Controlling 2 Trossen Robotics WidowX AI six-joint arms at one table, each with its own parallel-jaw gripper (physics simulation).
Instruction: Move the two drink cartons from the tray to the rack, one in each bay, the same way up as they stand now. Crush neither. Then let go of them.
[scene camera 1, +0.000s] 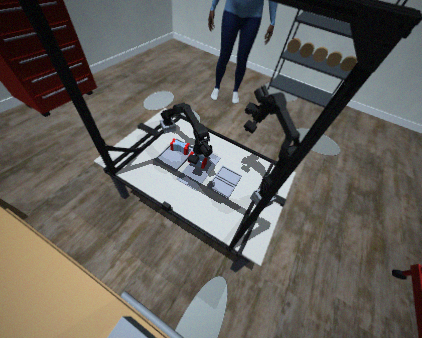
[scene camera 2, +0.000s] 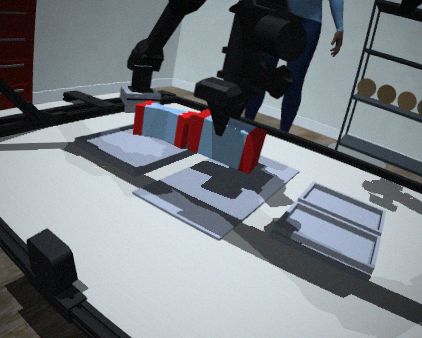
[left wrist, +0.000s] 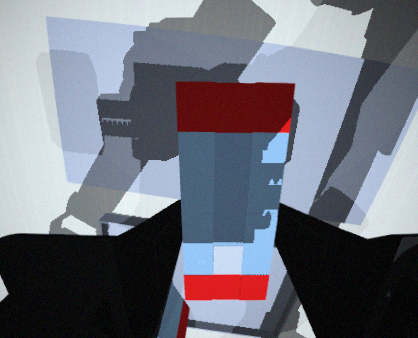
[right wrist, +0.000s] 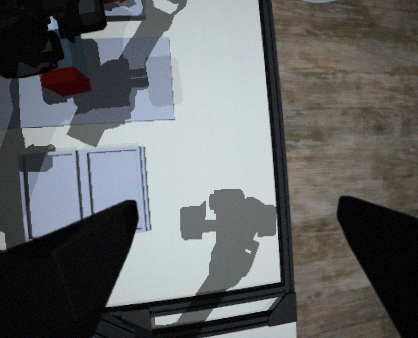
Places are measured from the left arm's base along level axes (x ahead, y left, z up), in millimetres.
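Pixels of known places: left gripper, fingertip midpoint: (scene camera 2: 225, 131) (left wrist: 226, 206); right gripper, fingertip midpoint: (scene camera 2: 403, 12) (right wrist: 236, 208); left arm's base, link origin: (scene camera 1: 167, 122) (scene camera 2: 140, 89).
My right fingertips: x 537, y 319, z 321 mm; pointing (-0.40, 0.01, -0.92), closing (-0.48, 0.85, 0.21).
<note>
Ahead of a thing's pixels: the offset from my right fingertips to its middle. Level surfaces: height alone.
My left gripper (scene camera 1: 197, 159) (scene camera 2: 220, 126) (left wrist: 226, 206) is shut on a light-blue drink carton @[dz -304, dx -90, dy -270 mm] (scene camera 2: 232, 142) (left wrist: 232, 175) (right wrist: 65, 82) with red ends, one finger on each side. The carton is held roughly level, above the flat blue-grey plate. The other drink carton @[dz -337, dx -276, dy -322 mm] (scene camera 1: 180, 146) (scene camera 2: 162, 120), also blue with red ends, is at the tray @[dz -369, dx -245, dy -365 mm] (scene camera 1: 171, 157) (scene camera 2: 105, 156); its near end is partly hidden behind the held one. The two-bay rack @[dz -367, dx +102, dy -147 mm] (scene camera 1: 225, 181) (scene camera 2: 325, 255) (right wrist: 84, 185) holds no carton. My right gripper (scene camera 1: 248, 117) (right wrist: 236, 208) is open and empty, high above the table's far right edge.
The thin flat plate (scene camera 1: 188, 172) (scene camera 2: 172, 180) (right wrist: 160, 107) lies between tray and rack. A black frame with posts surrounds the white table @[dz -377 mm] (scene camera 1: 150, 175). A small black block (scene camera 2: 52, 260) sits on the near frame rail. A person (scene camera 1: 237, 45) stands beyond the table.
</note>
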